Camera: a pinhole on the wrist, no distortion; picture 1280 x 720 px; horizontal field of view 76.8 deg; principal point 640.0 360.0 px. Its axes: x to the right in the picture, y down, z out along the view. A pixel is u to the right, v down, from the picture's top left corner.
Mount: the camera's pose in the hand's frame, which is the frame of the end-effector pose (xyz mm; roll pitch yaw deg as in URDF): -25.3 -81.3 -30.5 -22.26 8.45 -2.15
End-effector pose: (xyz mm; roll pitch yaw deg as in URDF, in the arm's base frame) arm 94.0 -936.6 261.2 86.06 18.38 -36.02
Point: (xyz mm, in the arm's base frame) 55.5 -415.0 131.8
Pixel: behind the camera
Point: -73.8 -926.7 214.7
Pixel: outside the picture
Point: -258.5 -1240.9 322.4
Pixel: 344.0 165.1
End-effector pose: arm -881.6 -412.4 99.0 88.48 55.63 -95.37
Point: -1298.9 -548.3 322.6
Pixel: 427.0 595.6
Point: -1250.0 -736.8 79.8
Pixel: 911.0 651.7
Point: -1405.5 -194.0 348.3
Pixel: 69.6 129.5
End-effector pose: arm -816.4 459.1 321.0 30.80 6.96 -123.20
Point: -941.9 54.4 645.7
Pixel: outside the picture
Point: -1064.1 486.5 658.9
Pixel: 689.3 171.4
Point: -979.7 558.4 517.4
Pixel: 534.3 84.9
